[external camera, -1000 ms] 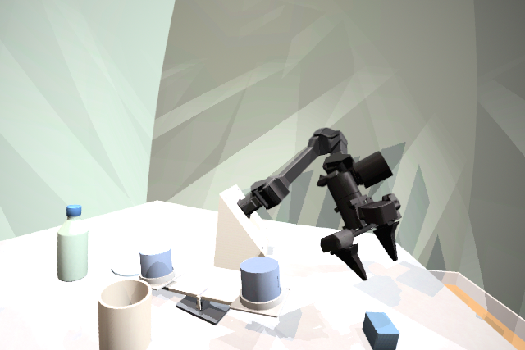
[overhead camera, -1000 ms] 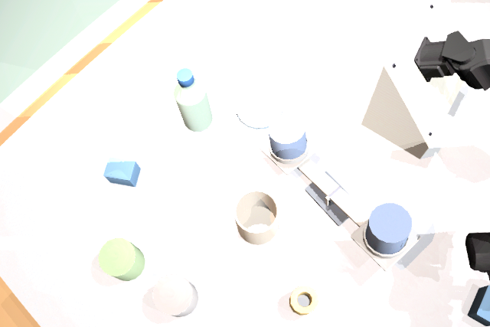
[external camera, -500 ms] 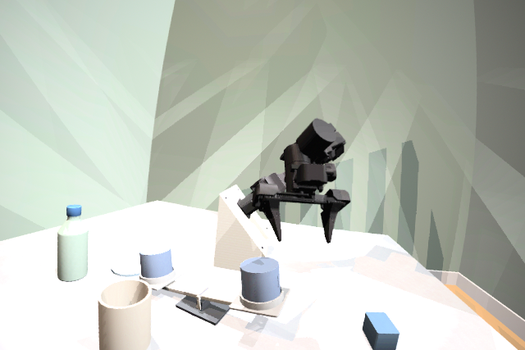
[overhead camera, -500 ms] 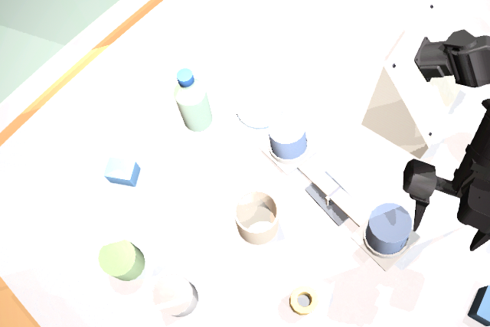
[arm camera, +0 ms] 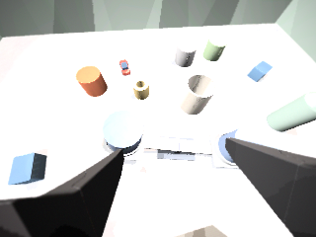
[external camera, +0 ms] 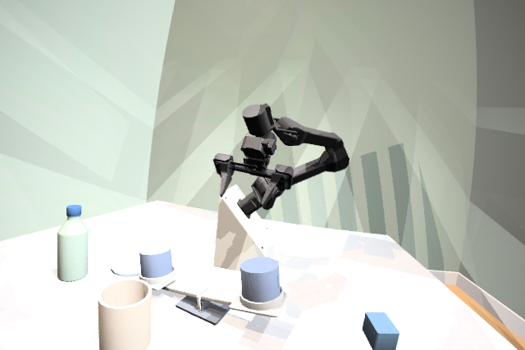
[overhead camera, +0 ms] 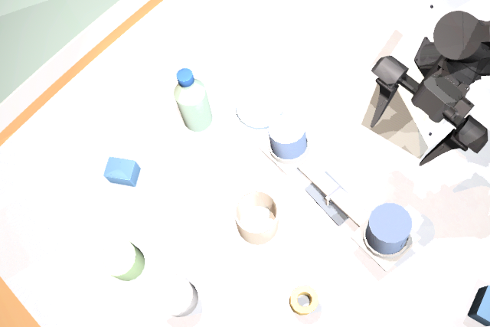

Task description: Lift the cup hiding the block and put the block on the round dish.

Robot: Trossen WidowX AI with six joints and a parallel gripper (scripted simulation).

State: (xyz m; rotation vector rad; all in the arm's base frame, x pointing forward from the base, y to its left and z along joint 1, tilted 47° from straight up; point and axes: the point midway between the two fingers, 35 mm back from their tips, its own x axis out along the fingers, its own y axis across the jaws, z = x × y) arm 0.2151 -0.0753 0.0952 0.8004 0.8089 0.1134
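The small green block is 190 mm below my gripper tip, 180 mm to the right of it and 10 mm behind it. The rest, counted from my gripper tip: orange cylinder 300 mm ahead, 200 mm below, 150 mm to the left; then round dish 280 mm to the right, 230 mm below, 70 mm behind; then beige cup 190 mm below, 160 mm ahead, 150 mm to the right.
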